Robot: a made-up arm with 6 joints.
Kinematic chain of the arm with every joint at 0, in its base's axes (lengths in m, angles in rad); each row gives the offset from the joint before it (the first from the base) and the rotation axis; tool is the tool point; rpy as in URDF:
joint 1: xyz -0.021 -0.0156 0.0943 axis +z
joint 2: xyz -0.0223 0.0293 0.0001 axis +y
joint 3: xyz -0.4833 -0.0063 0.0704 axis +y
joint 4: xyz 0.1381 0.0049 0.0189 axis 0.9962 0 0.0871
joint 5: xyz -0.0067 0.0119 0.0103 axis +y
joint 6: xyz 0.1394 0.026 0.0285 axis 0.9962 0 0.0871
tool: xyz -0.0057 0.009 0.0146 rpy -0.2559 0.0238 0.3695
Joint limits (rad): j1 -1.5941..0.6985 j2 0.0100..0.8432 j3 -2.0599..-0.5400 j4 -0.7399..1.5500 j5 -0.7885..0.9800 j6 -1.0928..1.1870
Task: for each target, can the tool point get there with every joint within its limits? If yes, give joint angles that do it. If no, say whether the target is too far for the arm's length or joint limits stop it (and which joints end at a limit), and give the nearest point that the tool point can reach.
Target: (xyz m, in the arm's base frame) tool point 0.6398 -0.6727 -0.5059
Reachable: no: too far | nearest point -0.2276 -0.1824 0.2165 | short by 1.231 m
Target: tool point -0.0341 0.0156 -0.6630
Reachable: no: joint limits stop it (at a limit: joint 2, joint 3, joint 5, joint 6) | nearest point -0.1237 0.2291 0.2146 | short by 0.908 m
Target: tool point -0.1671 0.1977 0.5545
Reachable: yes | joints -0.7162 0.4092 -0.9659 0.5864 0.1195 -0.7552
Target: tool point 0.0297 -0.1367 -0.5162
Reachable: no: joint limits stop it (at a limit: joint 1, joint 2, joint 3, joint 5, joint 6) | nearest point -0.2293 -0.1799 0.2160 | short by 0.778 m
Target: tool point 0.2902 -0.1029 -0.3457
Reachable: no: joint limits stop it (at a limit: joint 1, joint 2, joint 3, joint 5, joint 6) | nearest point 0.0514 0.2509 0.2202 | short by 0.709 m
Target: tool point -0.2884 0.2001 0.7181
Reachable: yes | joints -0.8576 0.7268 -1.8913 1.2747 -0.5110 0.2001
